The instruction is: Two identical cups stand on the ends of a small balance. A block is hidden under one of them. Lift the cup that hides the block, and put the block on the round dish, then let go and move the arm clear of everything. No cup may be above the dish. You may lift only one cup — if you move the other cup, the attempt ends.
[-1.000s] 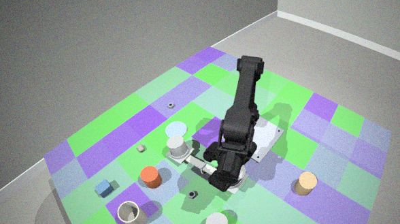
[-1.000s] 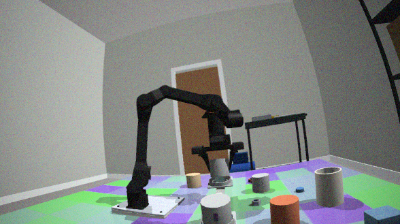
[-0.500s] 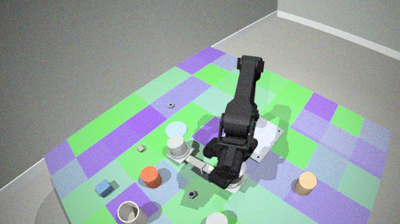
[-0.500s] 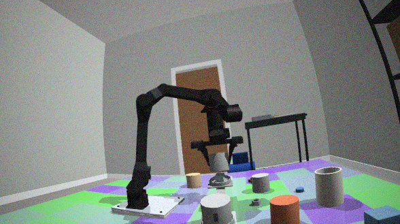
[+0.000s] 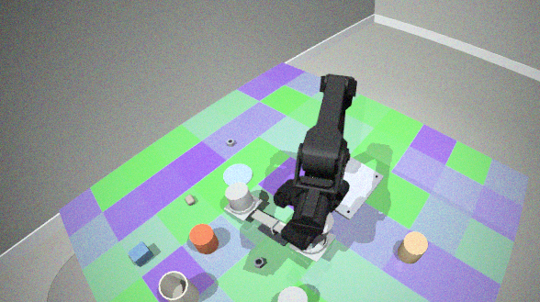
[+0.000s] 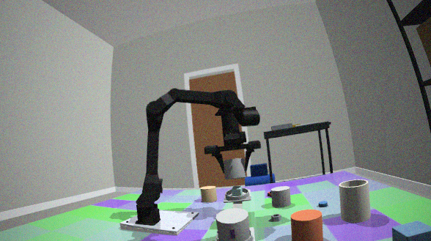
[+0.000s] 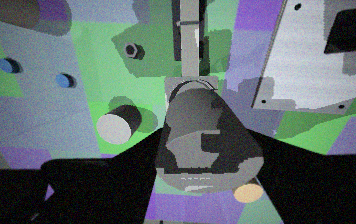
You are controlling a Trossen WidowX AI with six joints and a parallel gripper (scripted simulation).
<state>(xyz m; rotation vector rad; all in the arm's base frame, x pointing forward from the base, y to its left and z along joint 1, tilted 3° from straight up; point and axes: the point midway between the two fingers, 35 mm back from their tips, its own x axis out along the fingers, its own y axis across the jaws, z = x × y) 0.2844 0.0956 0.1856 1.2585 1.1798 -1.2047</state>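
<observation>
Now: gripper tip 70 mm above the pale teal block and 10 mm to the left of it. Round my gripper tip: tan cylinder (250 mm to the left, 150 mm behind, 120 mm below); grey cup (290 mm to the right, 90 mm below, 10 mm behind); red item (190 mm to the left, 150 mm ahead, 140 mm below).
</observation>
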